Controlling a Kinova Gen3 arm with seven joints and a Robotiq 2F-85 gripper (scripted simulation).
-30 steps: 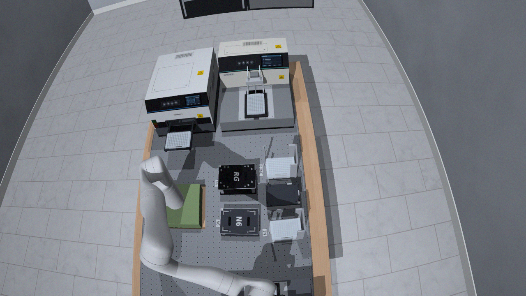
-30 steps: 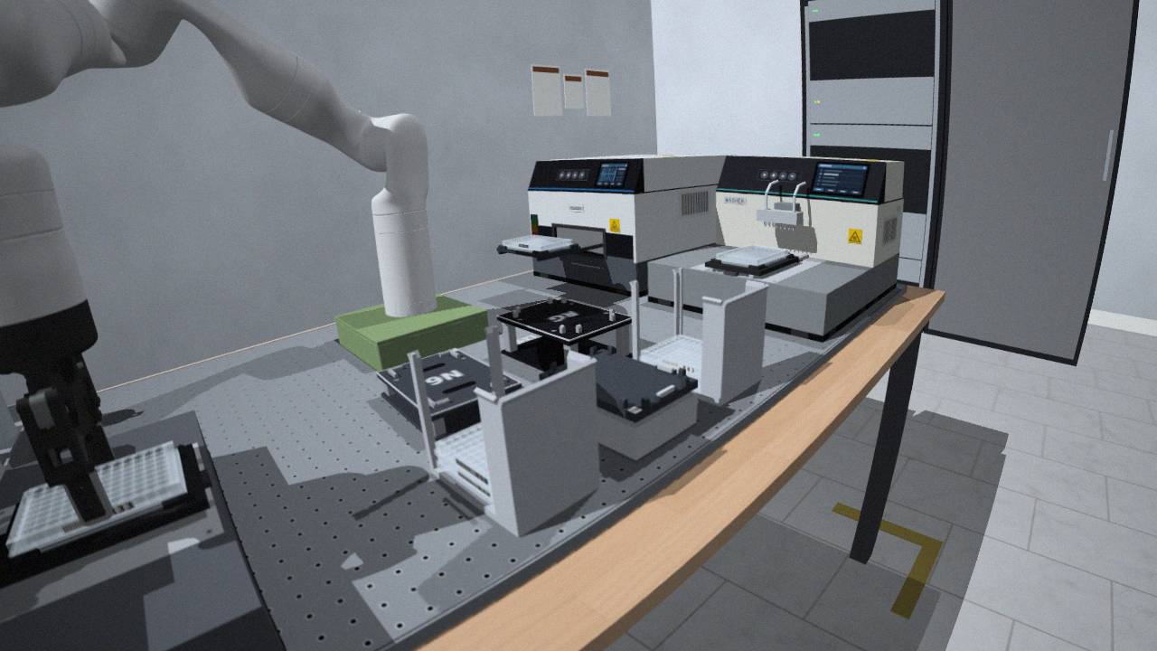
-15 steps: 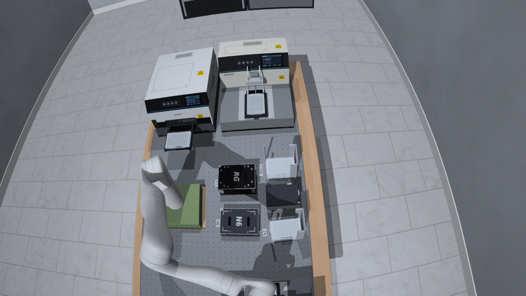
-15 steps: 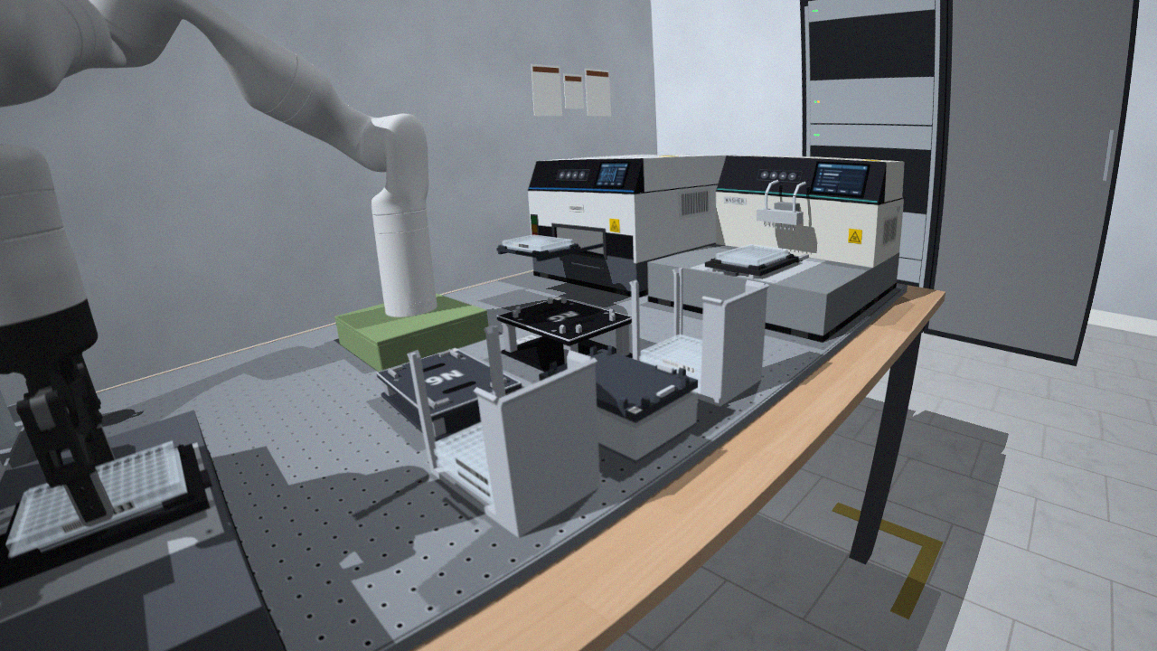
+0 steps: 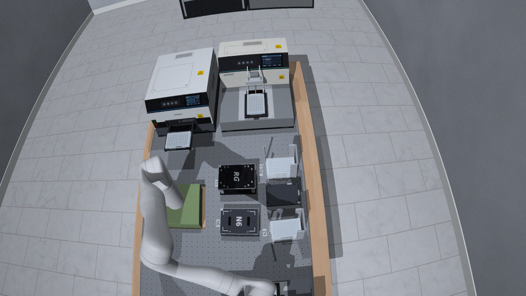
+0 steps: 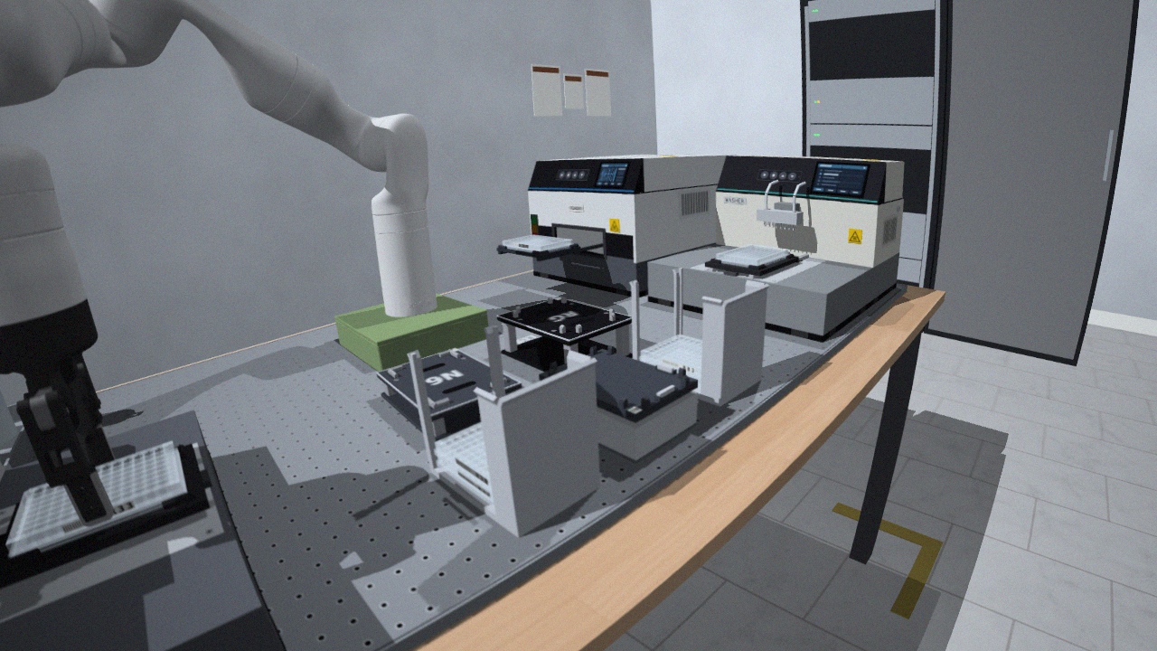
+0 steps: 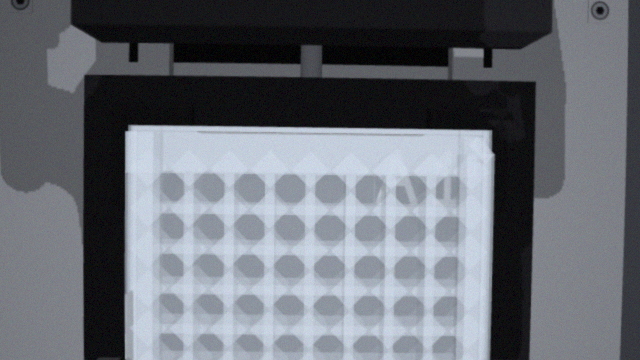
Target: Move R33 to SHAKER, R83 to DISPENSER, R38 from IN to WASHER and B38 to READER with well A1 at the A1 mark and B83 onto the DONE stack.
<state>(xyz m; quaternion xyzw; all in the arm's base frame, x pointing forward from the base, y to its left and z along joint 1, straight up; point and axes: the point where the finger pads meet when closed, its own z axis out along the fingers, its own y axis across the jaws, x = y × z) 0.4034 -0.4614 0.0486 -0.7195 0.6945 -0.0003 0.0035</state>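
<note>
Right now my hand is 1 cm above the plate R33. Round my hand: RG nest: 57 cm to the left, 12 cm behind, 4 cm below; plate R38: 33 cm to the left, 8 cm ahead, 7 cm below; dispenser head: 9 cm to the right, 2 cm above.
</note>
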